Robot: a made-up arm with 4 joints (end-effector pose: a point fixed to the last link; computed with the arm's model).
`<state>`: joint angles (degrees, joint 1 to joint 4).
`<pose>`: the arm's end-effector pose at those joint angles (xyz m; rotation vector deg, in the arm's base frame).
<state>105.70 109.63 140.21 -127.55</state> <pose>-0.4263 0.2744 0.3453 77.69 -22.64 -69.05</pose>
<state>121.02 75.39 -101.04 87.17</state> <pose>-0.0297 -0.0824 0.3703 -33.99 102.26 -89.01</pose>
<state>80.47 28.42 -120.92 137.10</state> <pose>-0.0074 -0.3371 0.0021 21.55 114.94 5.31</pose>
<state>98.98 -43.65 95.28 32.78</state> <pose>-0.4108 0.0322 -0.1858 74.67 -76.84 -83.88</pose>
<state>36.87 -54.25 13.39 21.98</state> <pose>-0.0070 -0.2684 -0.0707 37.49 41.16 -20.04</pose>
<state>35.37 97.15 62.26 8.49</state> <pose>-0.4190 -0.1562 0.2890 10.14 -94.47 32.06</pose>
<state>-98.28 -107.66 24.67 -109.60</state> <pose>0.1078 0.0170 -0.2617 -107.62 -9.14 -30.90</pose>
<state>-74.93 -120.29 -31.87 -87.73</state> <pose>-0.1211 -0.1879 -0.1711 -116.98 -1.30 25.37</pose>
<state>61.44 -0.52 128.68 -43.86</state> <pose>-0.3411 -0.2622 -0.0605 138.33 -21.08 -53.82</pose>
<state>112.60 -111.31 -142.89 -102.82</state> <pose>0.0201 0.5793 -0.0560 -65.38 39.37 -52.40</pose>
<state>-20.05 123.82 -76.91 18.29</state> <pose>-0.2614 -0.0636 0.2836 -38.62 -95.16 -54.36</pose>
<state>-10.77 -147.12 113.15 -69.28</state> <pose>-0.2333 -0.5003 -0.0603 24.72 -86.58 120.51</pose>
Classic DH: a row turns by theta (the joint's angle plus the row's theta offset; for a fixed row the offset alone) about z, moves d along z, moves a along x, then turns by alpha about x. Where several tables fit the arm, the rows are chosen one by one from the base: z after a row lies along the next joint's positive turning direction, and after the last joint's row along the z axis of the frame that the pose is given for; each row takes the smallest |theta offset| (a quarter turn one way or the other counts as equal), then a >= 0, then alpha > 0; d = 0 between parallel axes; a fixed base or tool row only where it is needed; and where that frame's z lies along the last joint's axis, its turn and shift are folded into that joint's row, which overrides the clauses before.
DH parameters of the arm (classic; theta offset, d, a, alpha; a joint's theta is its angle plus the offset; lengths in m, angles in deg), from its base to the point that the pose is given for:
base (fixed): 0 0 0 180
joint 1: 0 -0.05 -0.14 -90
joint 2: -90 0.19 0.05 -90
joint 3: 90 0.3 0.11 -90
joint 4: -40.6 0 -0.0922 0
tool (fixed): -49.4 0.22 0 0

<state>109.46 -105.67 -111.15 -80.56</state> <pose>0.1159 0.4532 -0.0882 -48.66 73.71 -52.28</pose>
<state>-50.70 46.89 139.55 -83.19</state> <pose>0.4126 -0.2150 0.1360 66.93 106.56 38.93</pose>
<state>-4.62 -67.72 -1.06 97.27</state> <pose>0.1689 -0.1134 -0.2349 54.64 53.63 89.05</pose>
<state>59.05 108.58 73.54 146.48</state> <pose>-0.5160 0.1552 0.3732 -127.91 -35.42 121.24</pose>
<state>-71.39 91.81 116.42 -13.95</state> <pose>0.3747 -0.1788 0.2779 122.26 21.70 125.83</pose>
